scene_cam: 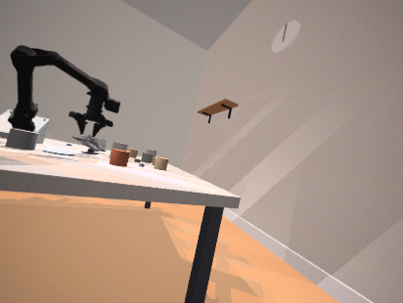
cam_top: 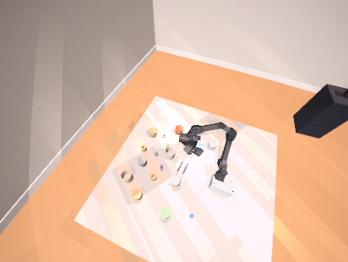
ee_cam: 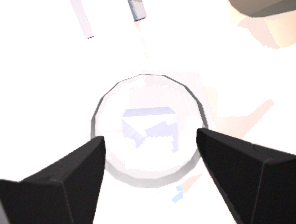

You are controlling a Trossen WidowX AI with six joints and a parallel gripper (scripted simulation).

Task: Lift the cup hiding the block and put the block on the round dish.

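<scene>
My gripper tip is now 120 mm to the left of the round light-blue dish, 90 mm above it and 60 mm past it. From my gripper tip the other things lie so: balance: 120 mm to the left, 60 mm below, 20 mm ahead.
</scene>
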